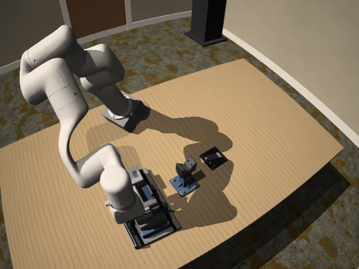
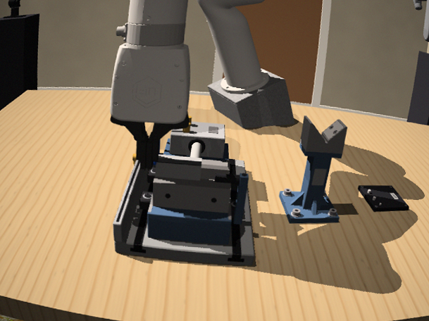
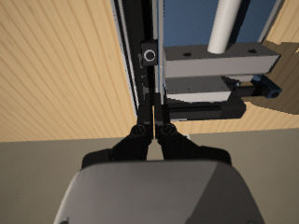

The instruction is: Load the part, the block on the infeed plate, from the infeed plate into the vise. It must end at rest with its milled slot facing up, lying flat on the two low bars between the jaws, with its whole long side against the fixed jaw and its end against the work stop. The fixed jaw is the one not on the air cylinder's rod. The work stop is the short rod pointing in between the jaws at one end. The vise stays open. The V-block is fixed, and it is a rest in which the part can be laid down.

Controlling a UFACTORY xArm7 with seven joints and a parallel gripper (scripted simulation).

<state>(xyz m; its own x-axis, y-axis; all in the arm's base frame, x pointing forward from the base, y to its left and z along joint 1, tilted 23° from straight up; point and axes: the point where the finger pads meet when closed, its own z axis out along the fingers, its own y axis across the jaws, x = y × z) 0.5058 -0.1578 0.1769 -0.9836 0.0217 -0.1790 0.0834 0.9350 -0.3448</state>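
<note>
The part is 40 mm to the left of my hand and 20 mm below it. From my hand the other things lie so: work stop (110 mm to the left, 30 mm below, 10 mm ahead); fixed jaw (60 mm to the left, 40 mm below, 30 mm ahead); moving jaw (70 mm to the left, 40 mm below, 30 mm behind).
</note>
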